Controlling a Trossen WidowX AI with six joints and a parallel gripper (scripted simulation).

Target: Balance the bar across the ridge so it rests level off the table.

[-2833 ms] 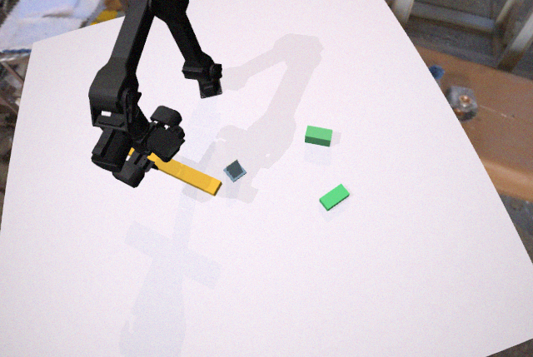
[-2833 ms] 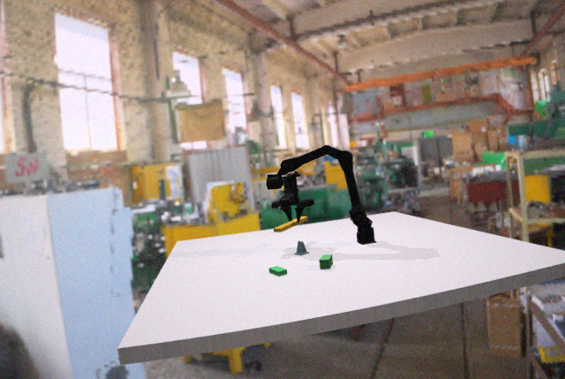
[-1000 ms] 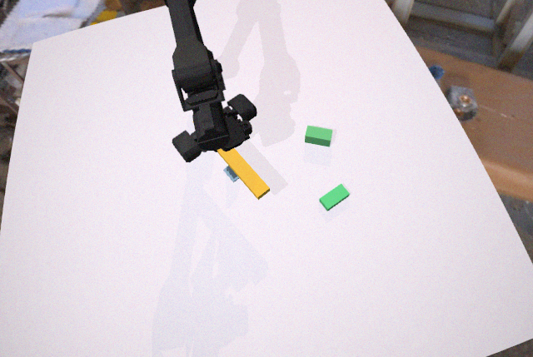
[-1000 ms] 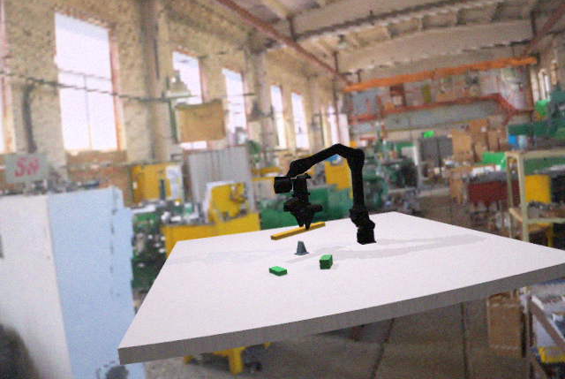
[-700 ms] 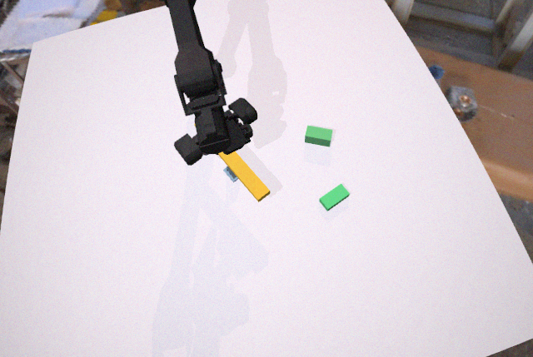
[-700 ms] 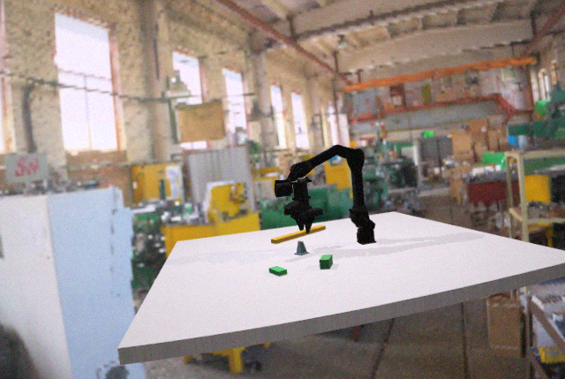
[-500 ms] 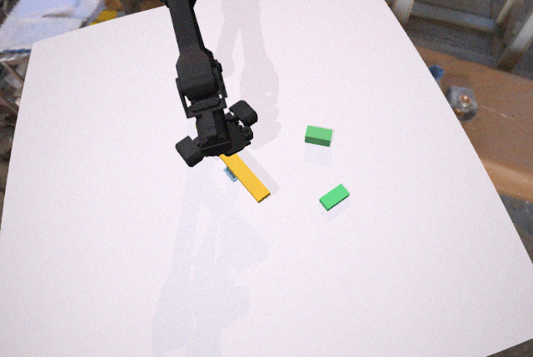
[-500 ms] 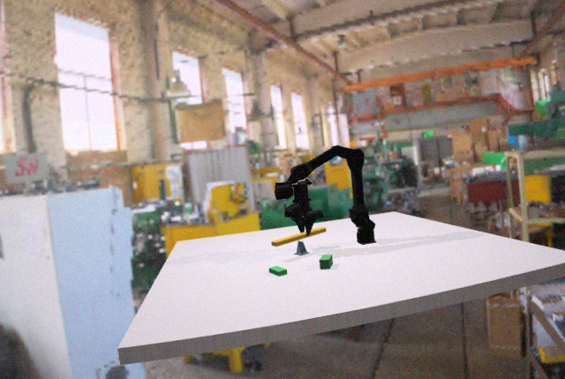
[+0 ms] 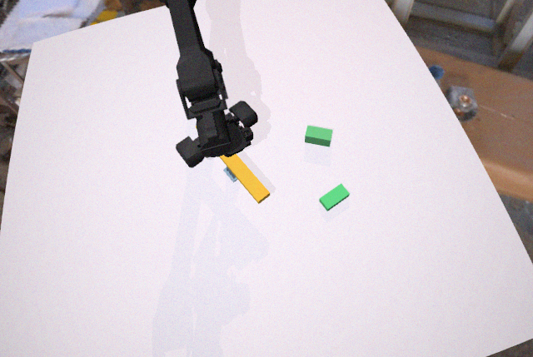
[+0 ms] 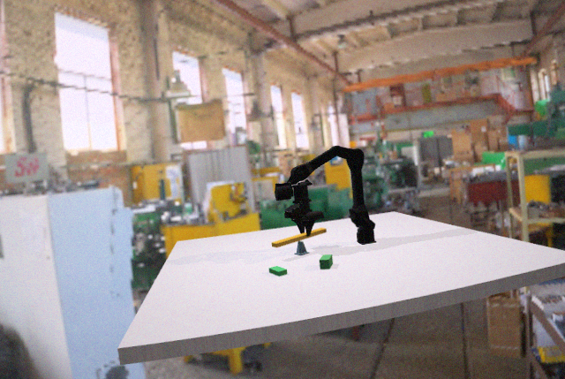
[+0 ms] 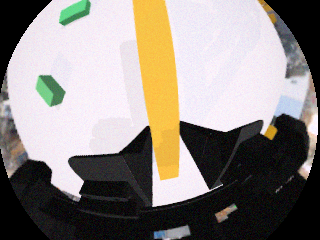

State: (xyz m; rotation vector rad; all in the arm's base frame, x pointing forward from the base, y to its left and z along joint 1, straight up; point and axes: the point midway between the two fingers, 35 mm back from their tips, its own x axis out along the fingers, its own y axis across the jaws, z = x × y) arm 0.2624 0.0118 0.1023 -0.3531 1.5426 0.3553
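Now: gripper tip 30 mm short of the yellow bar and 10 mm to the right of it.
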